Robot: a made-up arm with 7 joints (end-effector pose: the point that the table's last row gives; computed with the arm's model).
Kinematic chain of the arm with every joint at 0, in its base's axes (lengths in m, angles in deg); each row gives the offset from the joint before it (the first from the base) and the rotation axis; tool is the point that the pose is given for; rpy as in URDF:
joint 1: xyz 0 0 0.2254 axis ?
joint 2: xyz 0 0 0 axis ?
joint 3: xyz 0 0 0.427 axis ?
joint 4: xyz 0.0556 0 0 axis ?
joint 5: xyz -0.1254 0 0.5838 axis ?
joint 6: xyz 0 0 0 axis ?
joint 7: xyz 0.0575 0 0 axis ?
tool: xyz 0 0 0 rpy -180 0 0
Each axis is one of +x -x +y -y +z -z.
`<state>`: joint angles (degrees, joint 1 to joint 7).
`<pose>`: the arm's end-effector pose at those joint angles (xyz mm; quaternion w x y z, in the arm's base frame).
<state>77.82 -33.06 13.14 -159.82 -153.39 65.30 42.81</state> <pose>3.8 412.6 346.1 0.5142 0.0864 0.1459 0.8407</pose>
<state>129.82 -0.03 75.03 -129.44 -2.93 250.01 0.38</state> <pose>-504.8 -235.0 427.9 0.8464 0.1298 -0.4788 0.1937</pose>
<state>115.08 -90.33 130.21 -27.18 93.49 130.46 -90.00</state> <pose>258.4 -1028.2 97.6 0.1775 0.9247 -0.1376 0.3072</pose>
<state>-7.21 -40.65 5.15 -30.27 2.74 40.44 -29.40</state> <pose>-422.3 82.5 1180.9 0.1396 0.8719 0.2386 0.4042</pose>
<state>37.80 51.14 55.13 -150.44 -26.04 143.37 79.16</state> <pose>-143.7 428.2 -4.6 0.2075 0.8728 0.3289 -0.2950</pose>
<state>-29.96 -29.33 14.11 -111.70 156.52 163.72 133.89</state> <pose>424.1 -88.8 771.8 0.5646 0.4639 0.3281 0.5987</pose>
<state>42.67 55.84 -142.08 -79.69 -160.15 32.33 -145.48</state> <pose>473.3 -72.2 1040.8 0.1711 -0.2518 0.7711 0.5592</pose>
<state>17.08 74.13 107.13 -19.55 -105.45 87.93 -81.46</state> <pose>933.1 438.8 560.0 0.0977 0.5109 0.8435 0.1343</pose>
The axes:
joint 1: +z
joint 2: +y
joint 3: +z
joint 4: -y
joint 5: +z
joint 6: -y
joint 7: -z

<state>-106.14 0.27 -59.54 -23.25 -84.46 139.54 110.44</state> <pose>-166.6 -91.9 1273.6 0.8811 -0.3561 -0.1875 0.2485</pose>
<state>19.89 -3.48 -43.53 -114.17 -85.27 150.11 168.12</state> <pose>613.6 -228.5 550.7 0.0881 -0.3639 0.7462 -0.5505</pose>
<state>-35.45 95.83 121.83 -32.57 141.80 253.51 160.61</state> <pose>890.2 -371.4 250.8 0.5965 -0.7303 -0.0455 -0.3298</pose>
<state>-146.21 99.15 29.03 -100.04 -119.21 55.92 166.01</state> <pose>-115.4 -457.5 -466.5 0.6567 -0.0633 -0.7077 -0.2529</pose>
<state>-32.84 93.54 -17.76 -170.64 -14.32 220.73 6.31</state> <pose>-132.2 -14.9 -67.2 0.0502 -0.8766 0.3020 0.3712</pose>
